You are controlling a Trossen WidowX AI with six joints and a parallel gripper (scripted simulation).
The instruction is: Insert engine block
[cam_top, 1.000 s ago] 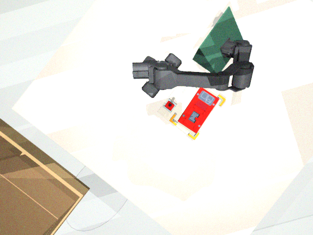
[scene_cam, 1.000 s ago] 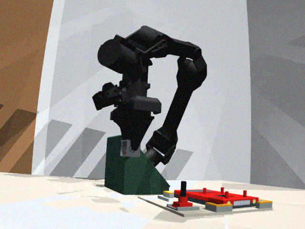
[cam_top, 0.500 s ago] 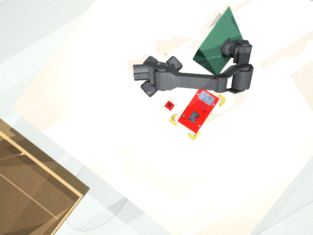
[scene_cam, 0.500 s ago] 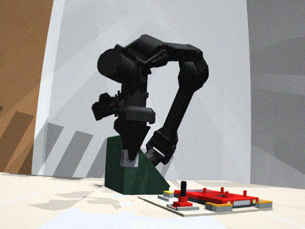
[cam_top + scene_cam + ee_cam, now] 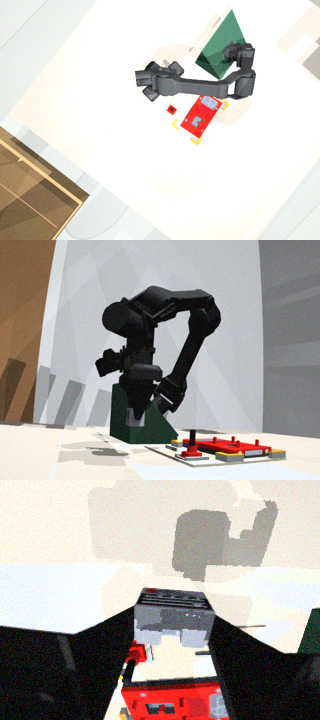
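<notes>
Right now my gripper tip is 60 mm short of the black peg, 100 mm to the right of it and 40 mm above it. Round my gripper tip: engine block (10 mm above).
</notes>
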